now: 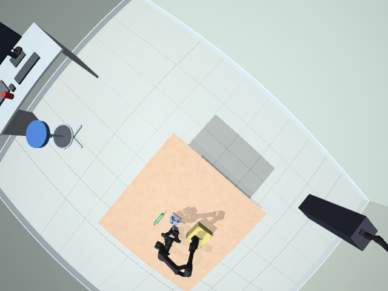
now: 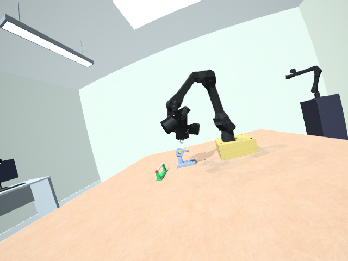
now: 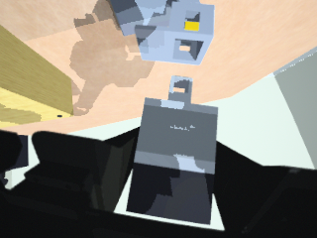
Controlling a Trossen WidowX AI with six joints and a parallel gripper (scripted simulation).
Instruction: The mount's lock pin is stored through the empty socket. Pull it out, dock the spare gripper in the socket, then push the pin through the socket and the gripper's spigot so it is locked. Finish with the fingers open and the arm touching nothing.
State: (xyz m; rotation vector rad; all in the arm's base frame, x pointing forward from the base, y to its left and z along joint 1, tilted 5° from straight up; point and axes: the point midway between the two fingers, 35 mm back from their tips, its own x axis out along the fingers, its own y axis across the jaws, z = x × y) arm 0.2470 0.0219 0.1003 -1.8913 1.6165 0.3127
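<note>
My gripper tip is 140 mm short of the green stand, 130 mm to the right of it and 160 mm above it. Round my gripper tip: mount (30 mm ahead, 20 mm to the left, 130 mm below); then spare gripper (10 mm to the left).
</note>
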